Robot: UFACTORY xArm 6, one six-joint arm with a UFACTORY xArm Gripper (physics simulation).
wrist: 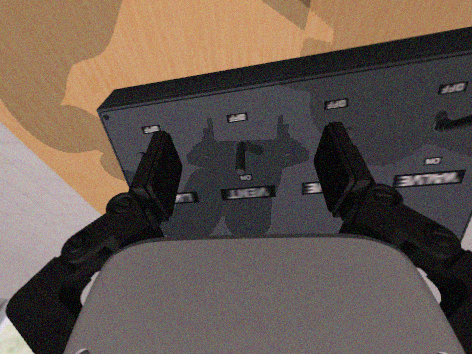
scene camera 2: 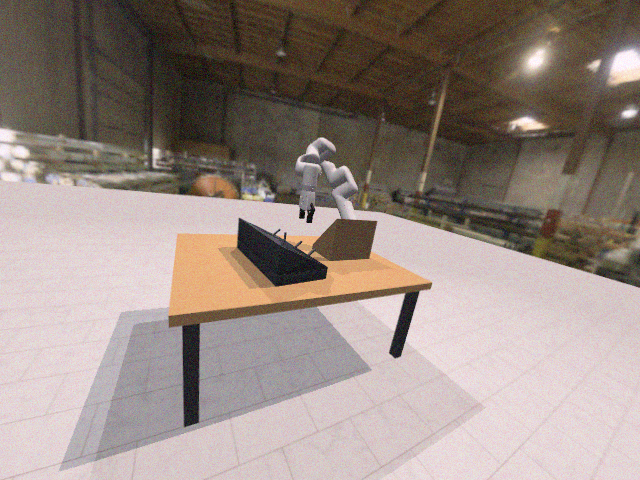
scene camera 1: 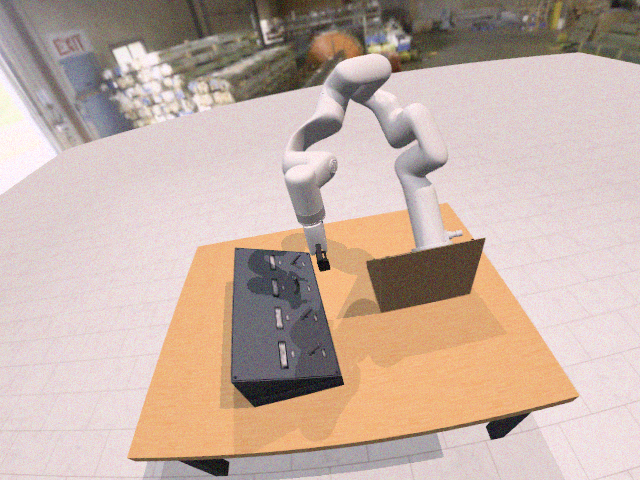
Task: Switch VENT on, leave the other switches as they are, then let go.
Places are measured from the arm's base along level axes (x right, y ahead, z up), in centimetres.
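Pixels of known places: gripper, fingertip midpoint: [wrist: 246, 145] [scene camera 2: 305, 220] [scene camera 1: 323, 258]; arm's base, link origin: [scene camera 2: 352, 228] [scene camera 1: 432, 248].
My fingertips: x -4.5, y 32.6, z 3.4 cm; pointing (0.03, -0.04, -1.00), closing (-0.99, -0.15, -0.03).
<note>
Ahead of a thing's pixels: the offset from my fingertips to its top centre. "spot": to the spot under its first point. Level surfaces: height alone.
The black switch box [scene camera 1: 258, 330] [scene camera 2: 261, 253] [wrist: 295, 95] stands on the table with several levers. The VENT lever {dx -0.6, dy +10.2, dz -7.0 cm} [scene camera 1: 296, 284] [scene camera 2: 284, 236] [wrist: 241, 159] is second from the far end. In the wrist view its tip points toward its ON label {spot: dx -1.7, dy +14.6, dz -10.0 cm} [wrist: 245, 177], above the VENT nameplate {spot: dx -2.5, dy +17.0, dz -8.9 cm} [wrist: 248, 193]; in scene camera 2 it stands differently from its neighbours, which lean toward the robot's side. The VALVE lever {spot: dx -23.1, dy +3.1, dz -10.7 cm} [wrist: 452, 121] points off to the right. The fingers hide the other two levers in the wrist view. My gripper [scene camera 1: 322, 262] [scene camera 2: 306, 218] [wrist: 246, 145] is wide open, empty and above the box, touching no lever.
A brown upright panel [scene camera 1: 426, 276] [scene camera 2: 354, 240] stands on the wooden table {dz -21.0 cm} [scene camera 1: 439, 377] [scene camera 2: 217, 291] between the box and the arm's base, at the right in both scene views. The arm's shadow falls across the box.
</note>
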